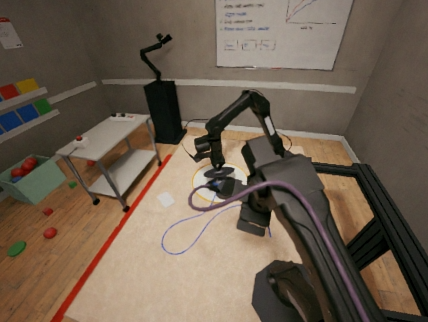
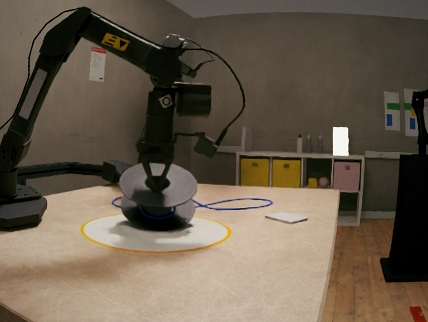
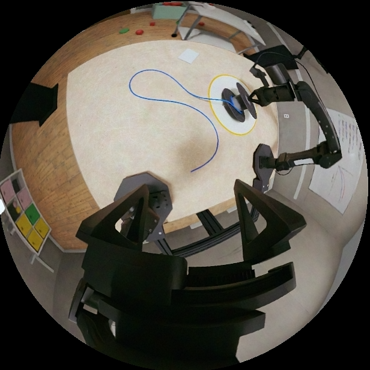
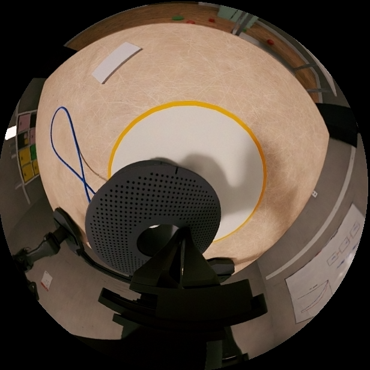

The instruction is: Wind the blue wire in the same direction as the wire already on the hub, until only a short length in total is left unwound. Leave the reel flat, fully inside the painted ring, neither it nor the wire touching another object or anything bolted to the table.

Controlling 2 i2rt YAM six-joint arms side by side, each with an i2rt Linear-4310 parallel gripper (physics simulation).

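Places are measured from the left arm's base along level axes (x ahead, y left, z up), in centimetres.
Pixels of known places: left gripper, between the fingertips: (image 1: 248,209); right gripper, between the fingertips: (image 1: 218,170) (image 2: 156,192); left arm's base, origin of its link: (image 1: 288,296); right arm's base, origin of its link: (image 2: 5,198).
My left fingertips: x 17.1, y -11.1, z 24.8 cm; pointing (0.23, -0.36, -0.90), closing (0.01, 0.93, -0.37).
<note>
Ahead of a thing's pixels: the offset from my left fingertips to its top centre. "spot": to the spot under its first point.
The dark reel (image 1: 229,172) (image 2: 182,194) (image 3: 233,106) (image 4: 150,195) is steeply tilted over the painted ring @[spot: dx +35.0, dy -31.8, dz -30.3 cm] (image 2: 231,232) (image 3: 209,95) (image 4: 264,170). My right gripper (image 1: 218,166) (image 2: 157,185) (image 3: 248,99) (image 4: 184,231) is shut at the edge of its centre hole and holds it. Blue wire shows around the hub between the flanges. The loose blue wire @[spot: dx +26.3, dy +7.9, dz -29.9 cm] (image 1: 172,253) (image 2: 272,203) (image 3: 218,141) (image 4: 75,138) leaves the ring, makes a loop and curves to a free end near the left arm's base. My left gripper (image 3: 189,185) is open and empty, high above the table.
A flat white card @[dx +42.8, dy -15.9, dz -29.7 cm] (image 1: 165,199) (image 2: 286,217) (image 3: 189,55) (image 4: 116,62) lies on the table outside the ring. The left arm's base (image 1: 272,285) (image 3: 162,192) stands near the wire's free end. A dark frame @[spot: dx -44.8, dy -58.0, dz -22.6 cm] (image 1: 340,167) runs behind the arm bases.
</note>
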